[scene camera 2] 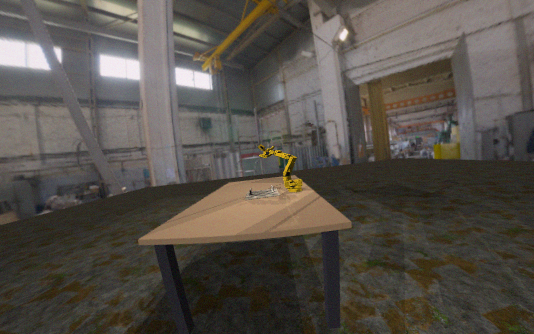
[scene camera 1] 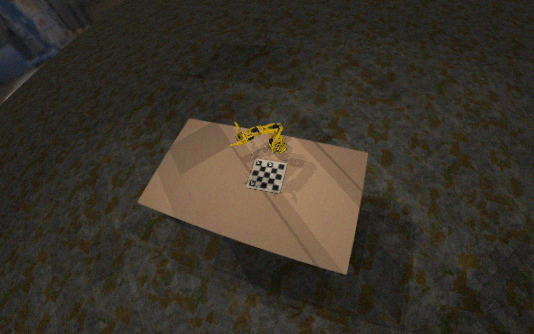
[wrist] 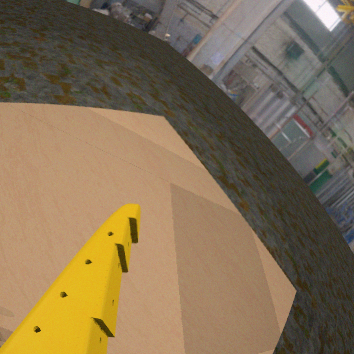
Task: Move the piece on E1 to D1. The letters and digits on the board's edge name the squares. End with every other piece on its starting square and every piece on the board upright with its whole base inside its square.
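Places are measured from the arm's base along level axes (x ahead, y left, z up), in metres.
Pixels of known places: hand, tool point: [scene camera 2: 259,155] [scene camera 1: 230,144] [wrist: 138,218]; arm's base, link origin: [scene camera 2: 292,190] [scene camera 1: 277,150].
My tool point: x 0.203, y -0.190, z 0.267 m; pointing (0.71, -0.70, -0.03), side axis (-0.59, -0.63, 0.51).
Note:
For each thing: its top centre in the pictures, then the offset to it from my tool point. Level surfaces: height alone.
- checkered board, top centre: [scene camera 1: 266,174] [scene camera 2: 262,193] dz -0.261, dx +0.002, dy +0.185 m
- second piece, top centre: [scene camera 1: 269,161] dz -0.217, dx -0.075, dy +0.181 m
- wooden table, surface height: dz -0.267 m
The checkered board [scene camera 1: 275,187] [scene camera 2: 262,195] lies on the table. Three small pieces stand on it. One piece [scene camera 1: 258,162] is at the board's corner on the arm's side, and a second piece [scene camera 1: 270,164] is further along that same edge. A third, dark piece [scene camera 1: 252,183] [scene camera 2: 250,191] is near the opposite edge. The edge letters are too small to read, so I cannot tell which piece is on E1. My gripper [scene camera 1: 233,134] [scene camera 2: 260,151] is wide open and empty, raised high and off to the side of the board. In the wrist view its notched fixed jaw [wrist: 95,270] shows; the moving jaw is out of the picture.
The arm's base [scene camera 1: 278,146] [scene camera 2: 293,185] stands beside the board, close to the table's edge. The wooden table [scene camera 1: 225,200] [scene camera 2: 200,225] [wrist: 75,175] carries long shadows. Its edge and corners show beyond the jaw in the wrist view, with the dark floor [wrist: 200,130] past them.

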